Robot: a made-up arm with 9 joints.
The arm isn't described. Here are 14 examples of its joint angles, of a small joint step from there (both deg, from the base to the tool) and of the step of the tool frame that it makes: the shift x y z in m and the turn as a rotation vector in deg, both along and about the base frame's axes.
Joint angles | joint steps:
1: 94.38 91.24 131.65 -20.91 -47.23 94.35 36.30 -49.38 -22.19 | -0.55 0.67 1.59 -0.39 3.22 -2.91 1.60 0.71 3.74
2: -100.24 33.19 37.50 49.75 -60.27 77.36 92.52 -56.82 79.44 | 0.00 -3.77 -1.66 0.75 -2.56 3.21 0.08 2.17 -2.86
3: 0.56 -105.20 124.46 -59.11 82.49 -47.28 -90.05 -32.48 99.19 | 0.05 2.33 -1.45 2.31 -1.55 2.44 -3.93 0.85 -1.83
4: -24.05 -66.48 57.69 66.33 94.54 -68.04 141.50 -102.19 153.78 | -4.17 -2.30 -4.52 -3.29 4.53 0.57 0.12 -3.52 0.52
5: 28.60 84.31 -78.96 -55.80 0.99 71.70 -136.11 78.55 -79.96 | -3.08 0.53 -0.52 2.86 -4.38 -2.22 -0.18 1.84 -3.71
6: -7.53 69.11 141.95 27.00 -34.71 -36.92 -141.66 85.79 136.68 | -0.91 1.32 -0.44 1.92 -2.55 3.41 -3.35 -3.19 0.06
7: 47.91 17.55 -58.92 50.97 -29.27 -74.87 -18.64 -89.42 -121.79 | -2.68 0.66 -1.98 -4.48 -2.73 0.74 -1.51 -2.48 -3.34
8: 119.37 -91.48 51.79 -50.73 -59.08 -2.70 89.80 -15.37 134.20 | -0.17 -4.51 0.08 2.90 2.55 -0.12 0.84 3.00 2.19
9: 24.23 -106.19 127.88 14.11 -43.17 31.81 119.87 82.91 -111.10 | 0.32 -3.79 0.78 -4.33 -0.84 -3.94 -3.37 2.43 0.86
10: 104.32 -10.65 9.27 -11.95 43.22 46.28 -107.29 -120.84 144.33 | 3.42 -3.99 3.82 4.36 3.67 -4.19 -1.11 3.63 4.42
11: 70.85 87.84 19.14 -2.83 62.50 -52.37 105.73 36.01 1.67 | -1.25 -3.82 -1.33 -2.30 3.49 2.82 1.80 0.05 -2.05
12: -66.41 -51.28 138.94 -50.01 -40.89 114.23 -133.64 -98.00 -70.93 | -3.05 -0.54 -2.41 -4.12 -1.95 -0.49 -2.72 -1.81 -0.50
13: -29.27 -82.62 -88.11 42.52 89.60 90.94 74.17 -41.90 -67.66 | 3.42 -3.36 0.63 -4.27 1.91 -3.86 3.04 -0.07 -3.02
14: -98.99 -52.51 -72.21 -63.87 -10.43 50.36 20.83 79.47 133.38 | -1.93 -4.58 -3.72 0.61 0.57 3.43 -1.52 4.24 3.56
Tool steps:
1: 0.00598 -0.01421 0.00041 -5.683 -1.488 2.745
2: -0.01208 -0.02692 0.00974 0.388 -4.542 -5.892
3: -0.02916 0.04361 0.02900 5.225 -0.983 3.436
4: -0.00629 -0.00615 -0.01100 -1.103 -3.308 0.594
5: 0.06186 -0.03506 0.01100 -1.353 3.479 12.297
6: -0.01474 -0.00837 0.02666 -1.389 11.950 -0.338
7: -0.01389 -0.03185 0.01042 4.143 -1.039 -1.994
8: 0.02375 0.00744 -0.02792 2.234 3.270 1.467
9: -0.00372 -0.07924 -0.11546 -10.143 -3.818 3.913
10: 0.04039 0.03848 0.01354 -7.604 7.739 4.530
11: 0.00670 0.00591 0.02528 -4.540 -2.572 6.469
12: 0.02793 -0.02112 -0.04367 4.428 -4.941 0.706
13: -0.01123 0.03515 0.00894 -7.022 -5.434 -3.505
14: -0.01040 -0.02646 -0.01163 5.813 0.347 -0.858
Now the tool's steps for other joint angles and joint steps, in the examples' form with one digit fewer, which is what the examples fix.
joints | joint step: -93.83 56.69 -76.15 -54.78 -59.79 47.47 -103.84 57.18 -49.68 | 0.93 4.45 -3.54 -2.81 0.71 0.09 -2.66 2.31 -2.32
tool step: 0.0206 -0.0592 -0.0762 -3.74 2.59 -3.08
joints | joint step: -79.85 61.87 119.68 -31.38 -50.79 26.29 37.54 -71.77 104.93 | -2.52 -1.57 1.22 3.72 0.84 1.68 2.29 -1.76 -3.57
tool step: -0.0056 0.0066 -0.0004 3.23 4.38 3.00
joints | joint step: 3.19 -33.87 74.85 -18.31 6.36 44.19 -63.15 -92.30 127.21 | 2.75 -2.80 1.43 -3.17 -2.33 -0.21 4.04 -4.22 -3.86
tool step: 0.0209 0.0254 -0.0450 -6.26 -1.41 1.17
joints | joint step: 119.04 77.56 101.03 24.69 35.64 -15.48 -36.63 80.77 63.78 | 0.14 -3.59 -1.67 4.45 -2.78 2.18 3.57 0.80 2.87
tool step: -0.0079 0.0244 0.0009 2.59 -0.41 -2.92
